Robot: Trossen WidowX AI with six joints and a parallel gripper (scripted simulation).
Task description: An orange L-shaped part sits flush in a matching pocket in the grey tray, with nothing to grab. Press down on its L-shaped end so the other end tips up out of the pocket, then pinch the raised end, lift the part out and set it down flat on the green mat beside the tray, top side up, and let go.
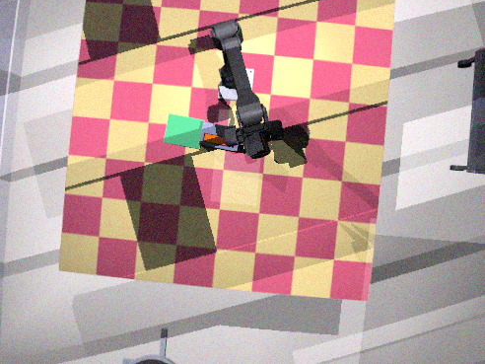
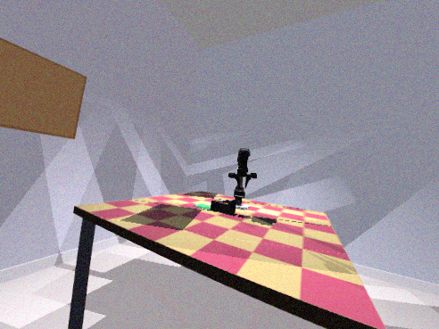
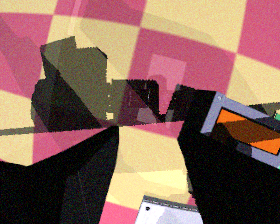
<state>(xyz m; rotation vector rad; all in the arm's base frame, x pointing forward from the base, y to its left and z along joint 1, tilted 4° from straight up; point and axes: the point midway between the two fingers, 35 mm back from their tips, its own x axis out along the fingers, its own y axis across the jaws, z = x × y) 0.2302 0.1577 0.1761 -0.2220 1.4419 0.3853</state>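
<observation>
Right now the orange L-shaped part is 13 cm below my gripper tip, 12 cm to the right of it and 1 cm ahead of it. The rest, counted from my gripper tip: green mat 29 cm to the right, 19 cm below, 3 cm ahead.
</observation>
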